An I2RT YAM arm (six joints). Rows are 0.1 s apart.
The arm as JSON. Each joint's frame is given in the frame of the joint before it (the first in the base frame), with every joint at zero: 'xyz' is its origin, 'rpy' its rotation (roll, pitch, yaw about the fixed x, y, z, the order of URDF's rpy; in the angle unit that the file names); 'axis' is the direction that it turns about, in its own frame. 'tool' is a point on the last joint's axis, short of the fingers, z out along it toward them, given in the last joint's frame.
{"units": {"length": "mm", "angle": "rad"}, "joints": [
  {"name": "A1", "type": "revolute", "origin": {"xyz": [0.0, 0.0, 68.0], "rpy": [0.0, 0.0, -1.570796]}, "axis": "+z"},
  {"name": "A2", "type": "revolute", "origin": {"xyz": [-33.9, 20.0, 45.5], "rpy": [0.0, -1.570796, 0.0]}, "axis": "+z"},
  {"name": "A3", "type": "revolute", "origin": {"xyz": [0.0, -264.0, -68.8], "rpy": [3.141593, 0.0, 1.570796]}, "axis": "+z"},
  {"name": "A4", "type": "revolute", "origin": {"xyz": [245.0, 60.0, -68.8], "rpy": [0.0, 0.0, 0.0]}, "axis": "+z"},
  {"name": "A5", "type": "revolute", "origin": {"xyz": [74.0, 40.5, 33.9], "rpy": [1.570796, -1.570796, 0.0]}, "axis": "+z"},
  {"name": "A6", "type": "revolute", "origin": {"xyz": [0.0, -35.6, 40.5], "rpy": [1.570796, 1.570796, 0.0]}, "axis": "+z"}
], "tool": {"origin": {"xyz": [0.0, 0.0, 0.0], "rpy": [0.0, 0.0, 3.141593]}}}
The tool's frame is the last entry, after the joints.
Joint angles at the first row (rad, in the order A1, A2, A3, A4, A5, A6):
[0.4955 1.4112 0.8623 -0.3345 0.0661 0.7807]
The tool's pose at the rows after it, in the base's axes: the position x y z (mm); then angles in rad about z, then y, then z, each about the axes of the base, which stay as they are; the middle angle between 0 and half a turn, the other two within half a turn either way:
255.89 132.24 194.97 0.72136 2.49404 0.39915
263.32 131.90 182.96 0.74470 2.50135 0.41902
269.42 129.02 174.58 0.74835 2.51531 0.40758
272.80 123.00 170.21 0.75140 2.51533 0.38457
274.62 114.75 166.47 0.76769 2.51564 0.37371
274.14 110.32 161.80 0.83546 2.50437 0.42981
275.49 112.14 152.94 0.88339 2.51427 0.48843
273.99 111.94 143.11 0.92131 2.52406 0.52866
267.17 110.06 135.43 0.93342 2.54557 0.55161
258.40 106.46 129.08 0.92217 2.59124 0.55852
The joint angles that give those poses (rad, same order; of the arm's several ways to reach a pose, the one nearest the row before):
[0.4832 1.4479 0.8299 -0.3069 0.0507 0.7885]
[0.4679 1.4955 0.8222 -0.2578 0.0292 0.7839]
[0.4495 1.5309 0.8222 -0.2363 0.0246 0.7824]
[0.4265 1.5416 0.8130 -0.2164 0.0246 0.7854]
[0.3975 1.5432 0.7977 -0.1995 0.0139 0.7869]
[0.3789 1.5432 0.7731 -0.1642 -0.0303 0.7946]
[0.3789 1.5737 0.7655 -0.1381 -0.0642 0.7946]
[0.3774 1.5953 0.7441 -0.1074 -0.0874 0.7976]
[0.3789 1.5939 0.7118 -0.0997 -0.0966 0.7900]
[0.3789 1.5846 0.6842 -0.1272 -0.0936 0.7686]

